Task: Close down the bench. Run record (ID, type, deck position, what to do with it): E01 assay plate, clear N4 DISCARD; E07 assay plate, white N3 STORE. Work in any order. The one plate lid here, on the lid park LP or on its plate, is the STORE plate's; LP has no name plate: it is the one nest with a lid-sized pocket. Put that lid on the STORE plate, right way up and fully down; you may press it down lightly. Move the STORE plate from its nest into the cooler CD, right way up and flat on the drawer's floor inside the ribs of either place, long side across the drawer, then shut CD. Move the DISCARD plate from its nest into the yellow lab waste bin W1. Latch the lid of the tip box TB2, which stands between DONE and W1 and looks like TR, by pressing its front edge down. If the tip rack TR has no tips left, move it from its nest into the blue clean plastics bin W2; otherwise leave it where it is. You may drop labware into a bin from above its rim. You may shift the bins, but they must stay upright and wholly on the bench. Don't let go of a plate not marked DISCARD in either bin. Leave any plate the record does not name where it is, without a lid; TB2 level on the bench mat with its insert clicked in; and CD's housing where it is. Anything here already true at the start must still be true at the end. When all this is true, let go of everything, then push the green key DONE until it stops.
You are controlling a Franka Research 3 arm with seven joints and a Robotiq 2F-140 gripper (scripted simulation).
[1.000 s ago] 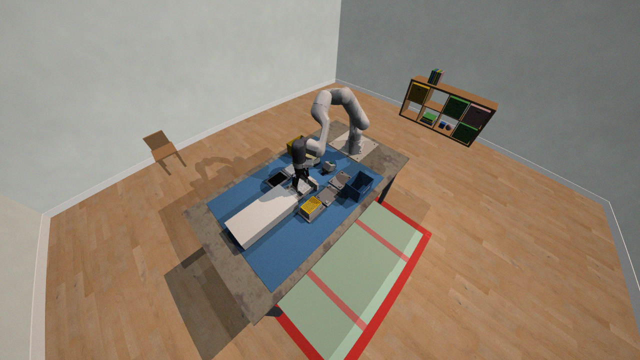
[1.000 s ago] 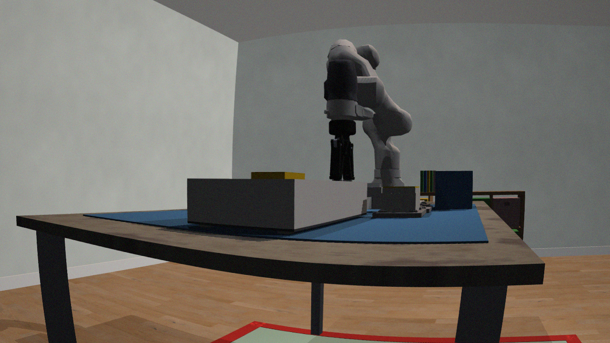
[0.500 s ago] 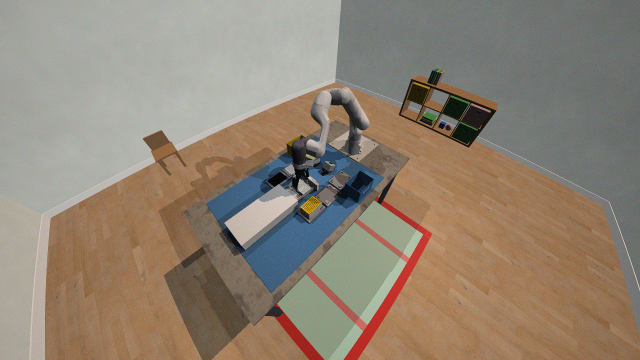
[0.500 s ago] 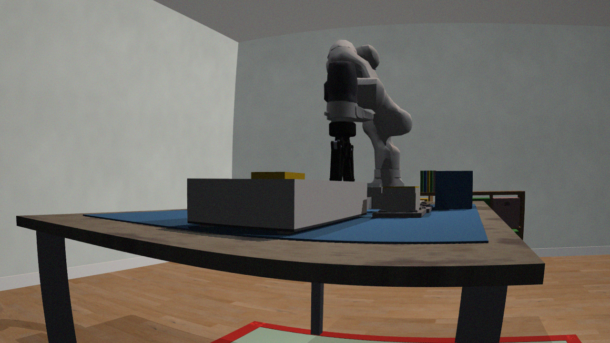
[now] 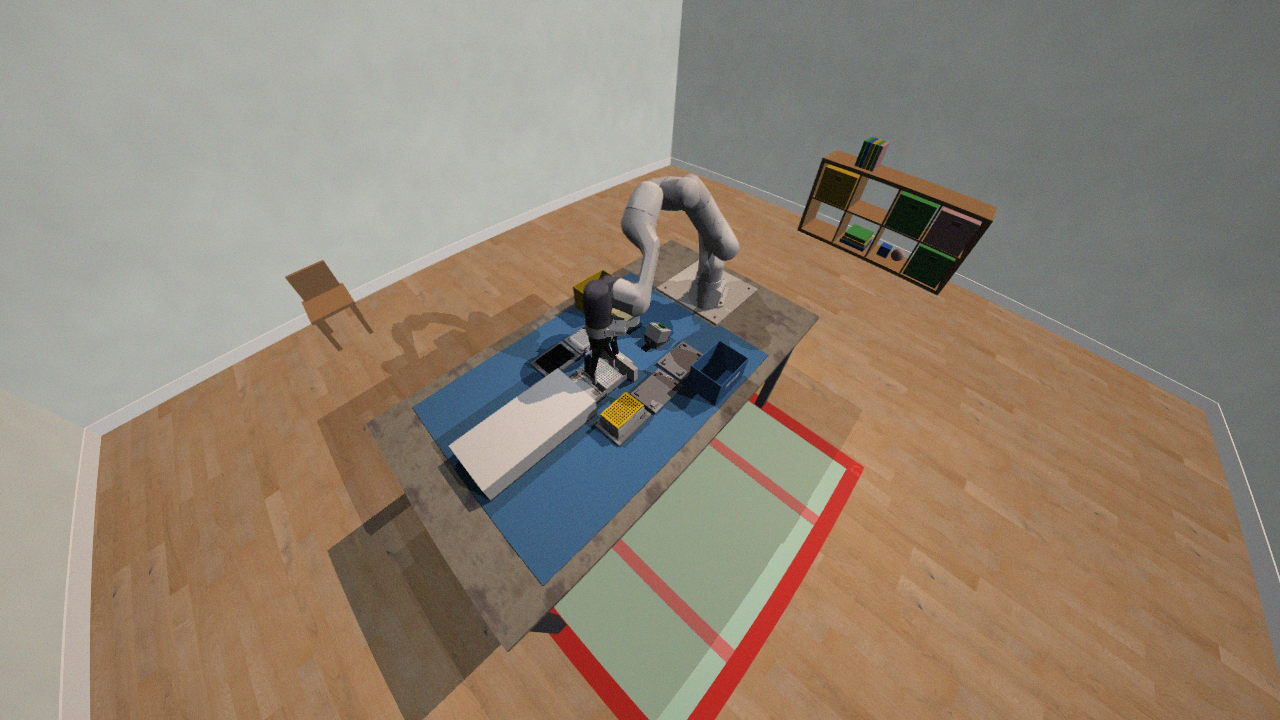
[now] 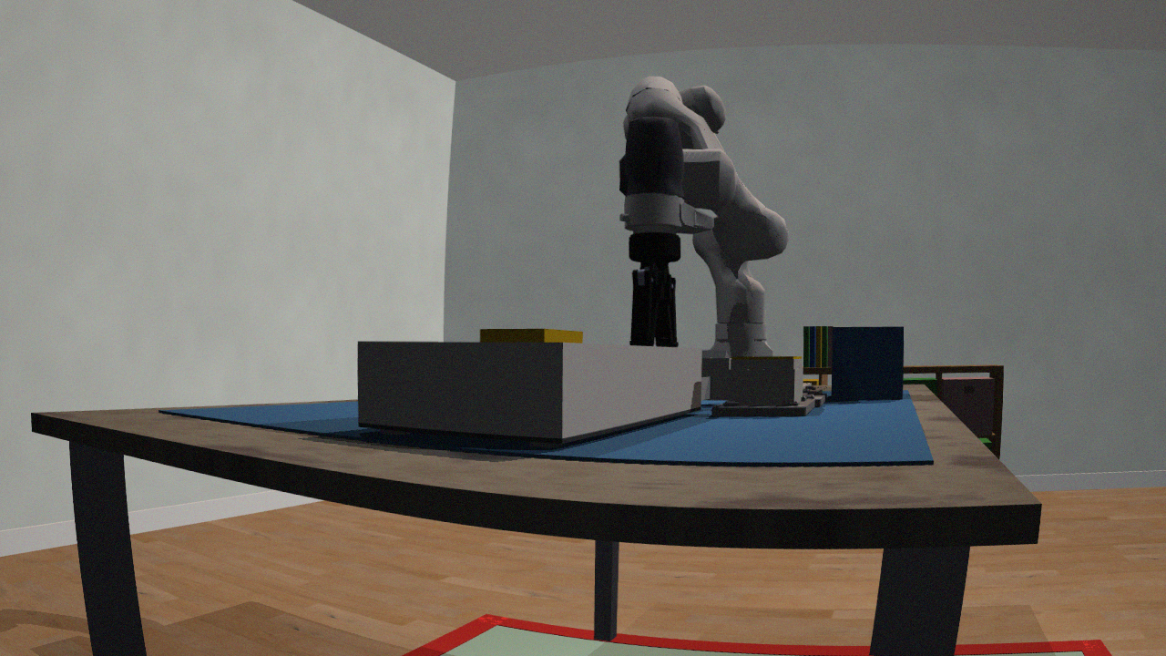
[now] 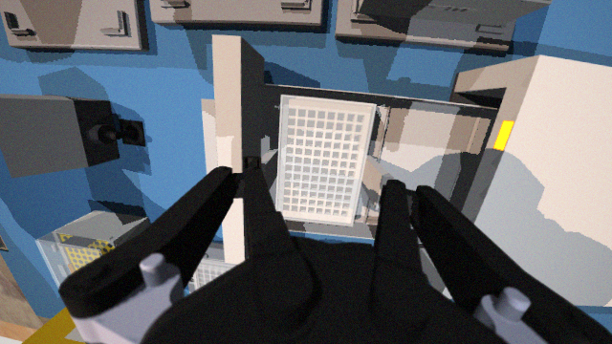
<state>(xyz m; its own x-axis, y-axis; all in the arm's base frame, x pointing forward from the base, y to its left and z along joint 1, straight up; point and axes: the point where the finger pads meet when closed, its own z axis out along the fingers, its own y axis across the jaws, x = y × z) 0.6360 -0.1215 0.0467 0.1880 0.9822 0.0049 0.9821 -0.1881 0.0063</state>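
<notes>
Right now the plate lid is 1 cm below my hand. The rest, counted from my hand: cooler drawer 3 cm ahead, 2 cm below, 1 cm to the right; tip rack TR 16 cm to the left, 11 cm ahead, 1 cm above; white plate 2 cm below.
</notes>
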